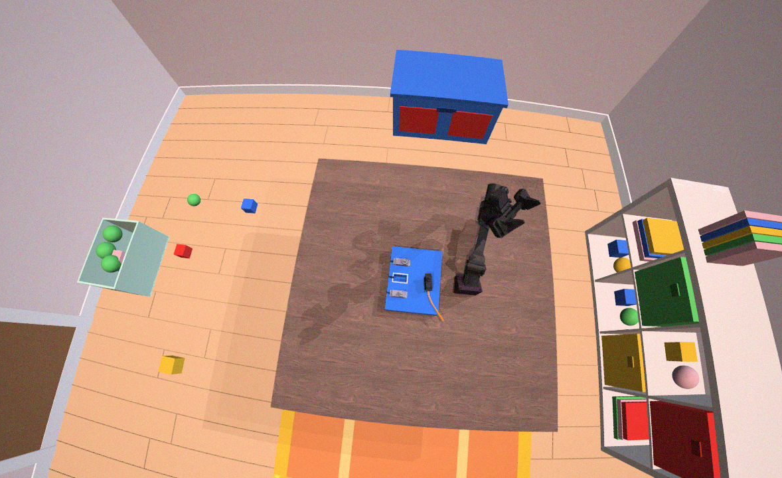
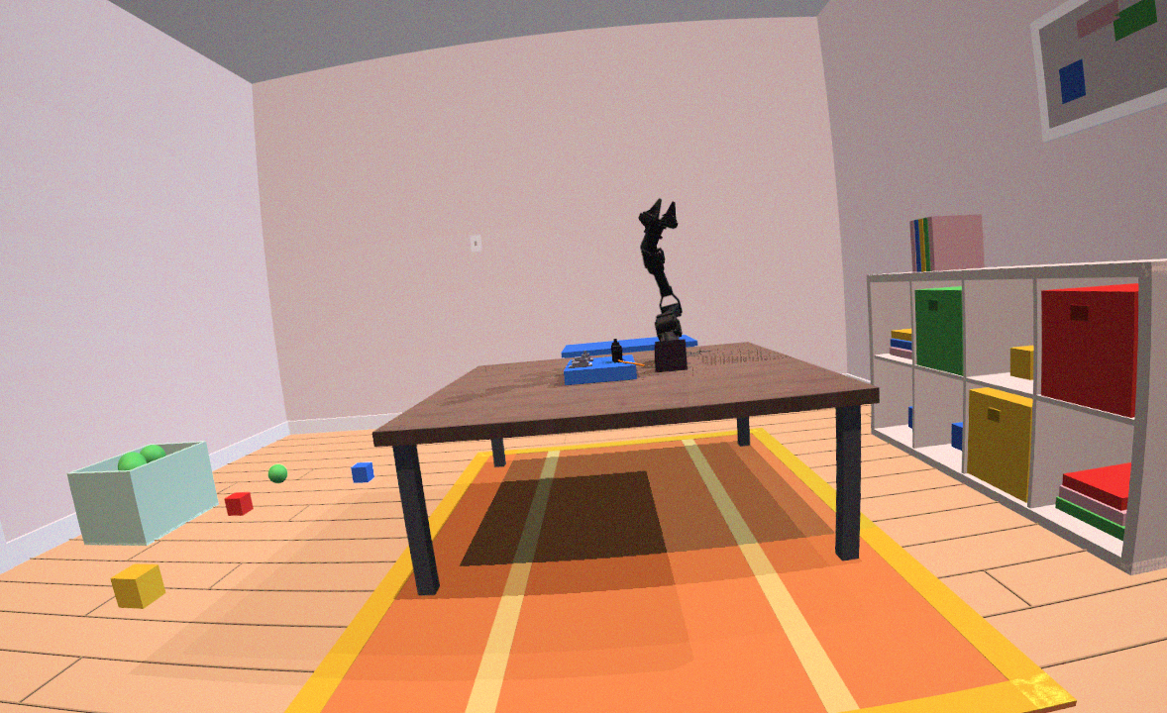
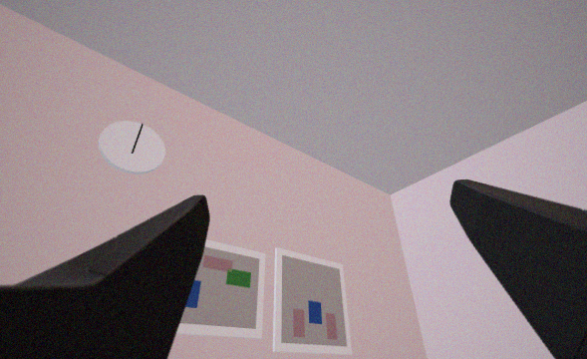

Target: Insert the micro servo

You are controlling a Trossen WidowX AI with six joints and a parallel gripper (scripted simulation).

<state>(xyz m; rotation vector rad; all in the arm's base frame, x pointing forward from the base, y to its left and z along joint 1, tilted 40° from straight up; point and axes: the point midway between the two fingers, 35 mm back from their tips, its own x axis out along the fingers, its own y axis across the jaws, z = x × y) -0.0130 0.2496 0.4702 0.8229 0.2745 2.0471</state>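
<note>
Right now my gripper tip is 26 cm short of the blue deck, 10 cm to the right of it and 59 cm above it.
</note>
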